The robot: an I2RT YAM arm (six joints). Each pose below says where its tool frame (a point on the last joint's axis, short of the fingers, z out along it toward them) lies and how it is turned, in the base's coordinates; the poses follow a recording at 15 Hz.
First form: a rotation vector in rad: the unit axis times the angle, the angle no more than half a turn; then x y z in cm.
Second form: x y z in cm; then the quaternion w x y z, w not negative. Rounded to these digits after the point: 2 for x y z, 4 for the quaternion.
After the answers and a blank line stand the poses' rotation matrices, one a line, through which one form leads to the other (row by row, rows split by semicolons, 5 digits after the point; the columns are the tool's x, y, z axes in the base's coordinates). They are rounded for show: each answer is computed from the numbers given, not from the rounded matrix.
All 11 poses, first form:
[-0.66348, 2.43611, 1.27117, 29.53, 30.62, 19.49]
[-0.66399, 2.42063, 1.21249, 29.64, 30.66, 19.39]
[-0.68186, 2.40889, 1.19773, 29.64, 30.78, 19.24]
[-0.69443, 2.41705, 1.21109, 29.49, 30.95, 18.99]
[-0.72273, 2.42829, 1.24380, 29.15, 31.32, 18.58]
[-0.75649, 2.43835, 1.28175, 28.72, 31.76, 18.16]
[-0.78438, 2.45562, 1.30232, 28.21, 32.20, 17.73]
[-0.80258, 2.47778, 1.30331, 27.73, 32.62, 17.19]
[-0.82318, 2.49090, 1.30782, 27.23, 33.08, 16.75]
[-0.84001, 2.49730, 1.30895, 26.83, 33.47, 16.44]
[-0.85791, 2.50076, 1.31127, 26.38, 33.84, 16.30]
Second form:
[29.53, 30.62, 19.49, 0.1568, -0.2318, 0.8511, 0.4441]
[29.64, 30.66, 19.39, 0.1761, -0.2345, 0.8548, 0.4282]
[29.64, 30.78, 19.24, 0.1821, -0.2416, 0.8535, 0.4244]
[29.49, 30.95, 18.99, 0.1743, -0.2450, 0.8527, 0.4272]
[29.15, 31.32, 18.58, 0.1589, -0.2528, 0.8494, 0.4351]
[28.72, 31.76, 18.16, 0.1420, -0.2621, 0.8449, 0.4441]
[28.21, 32.20, 17.73, 0.1264, -0.2694, 0.8434, 0.4473]
[27.73, 32.62, 17.19, 0.1143, -0.2738, 0.8452, 0.4446]
[27.23, 33.08, 16.75, 0.1049, -0.2793, 0.8451, 0.4437]
[26.83, 33.47, 16.44, 0.0996, -0.2841, 0.8446, 0.4427]
[26.38, 33.84, 16.30, 0.0951, -0.2894, 0.8435, 0.4423]

-0.84338 -0.53385 0.06093; -0.25537 0.49803 0.82871; -0.47275 0.68336 -0.55636
-0.82802 -0.55166 0.10026; -0.25006 0.52339 0.81458; -0.50184 0.64942 -0.57132
-0.81694 -0.56693 0.10585; -0.25779 0.52313 0.81233; -0.51591 0.63634 -0.57351
-0.81923 -0.56670 0.08787; -0.26887 0.51489 0.81400; -0.50654 0.64323 -0.57418
-0.82166 -0.56778 0.04998; -0.29121 0.49357 0.81951; -0.48997 0.65880 -0.57089
-0.82227 -0.56906 0.00705; -0.31685 0.46806 0.82494; -0.47274 0.67609 -0.56517
-0.82289 -0.56752 -0.02782; -0.34138 0.45468 0.82263; -0.45421 0.68643 -0.56789
-0.82396 -0.56443 -0.05014; -0.36110 0.45483 0.81409; -0.43669 0.68888 -0.57857
-0.82199 -0.56513 -0.07045; -0.37888 0.45029 0.80851; -0.42519 0.69128 -0.58425
-0.81872 -0.56812 -0.08326; -0.39171 0.44660 0.80443; -0.41983 0.69122 -0.58818
-0.81443 -0.57234 -0.09559; -0.40411 0.44123 0.80126; -0.41641 0.69119 -0.59064

